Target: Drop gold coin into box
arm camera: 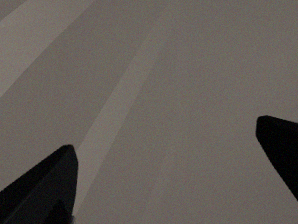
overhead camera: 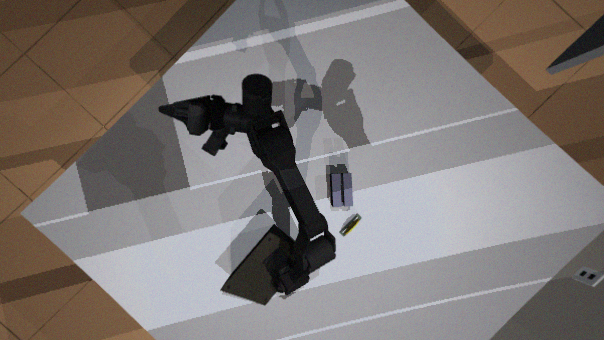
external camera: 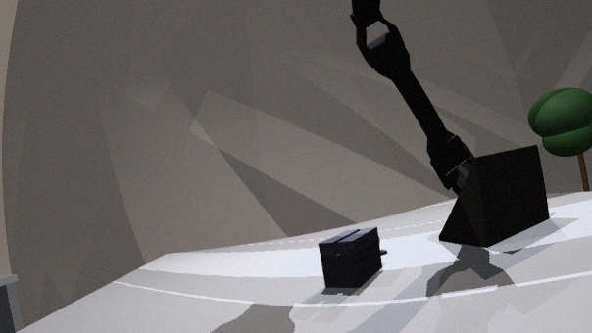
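Right now my gripper tip is 51 cm to the left of the gold coin, 39 cm above it and 14 cm short of it.
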